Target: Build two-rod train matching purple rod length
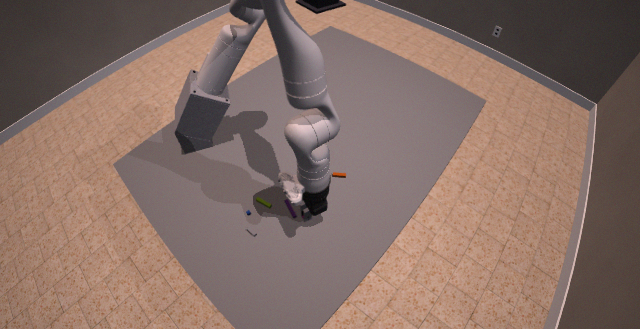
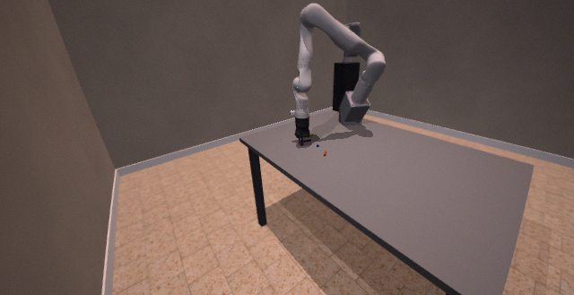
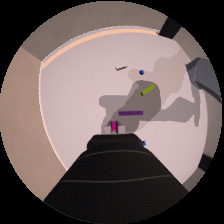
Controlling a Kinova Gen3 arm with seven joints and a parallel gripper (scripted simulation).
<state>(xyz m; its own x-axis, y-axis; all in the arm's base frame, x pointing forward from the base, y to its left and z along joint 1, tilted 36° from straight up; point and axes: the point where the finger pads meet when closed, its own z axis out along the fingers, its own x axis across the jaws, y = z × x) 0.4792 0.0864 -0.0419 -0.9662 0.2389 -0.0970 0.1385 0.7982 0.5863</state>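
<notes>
Right now the purple rod is 5 cm behind my hand, 2 cm to the right of it and 1 cm below it. Round my hand: magenta rod 1 cm below; then grey rod 15 cm to the right, 5 cm behind, 1 cm below; then lime rod 11 cm behind, 8 cm to the right, 1 cm below.
</notes>
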